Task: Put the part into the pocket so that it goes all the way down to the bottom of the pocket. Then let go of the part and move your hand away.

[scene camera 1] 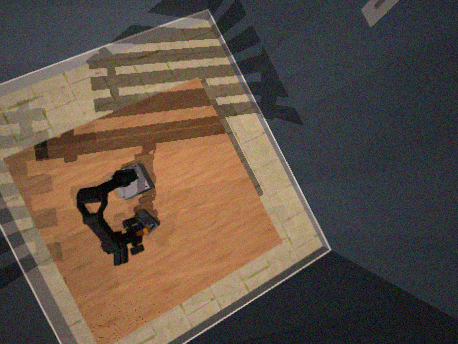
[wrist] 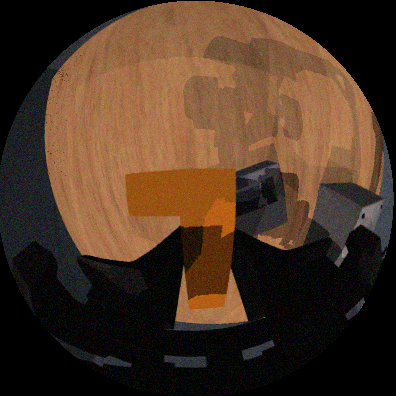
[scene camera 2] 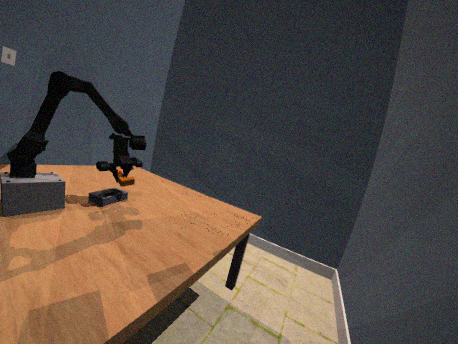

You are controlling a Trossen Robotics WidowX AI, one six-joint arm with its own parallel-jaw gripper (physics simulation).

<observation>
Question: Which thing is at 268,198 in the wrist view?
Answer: A dark pocket block.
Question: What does my gripper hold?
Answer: An orange part.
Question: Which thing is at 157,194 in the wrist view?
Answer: An orange part.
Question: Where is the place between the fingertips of my gripper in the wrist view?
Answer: At 203,229
</observation>
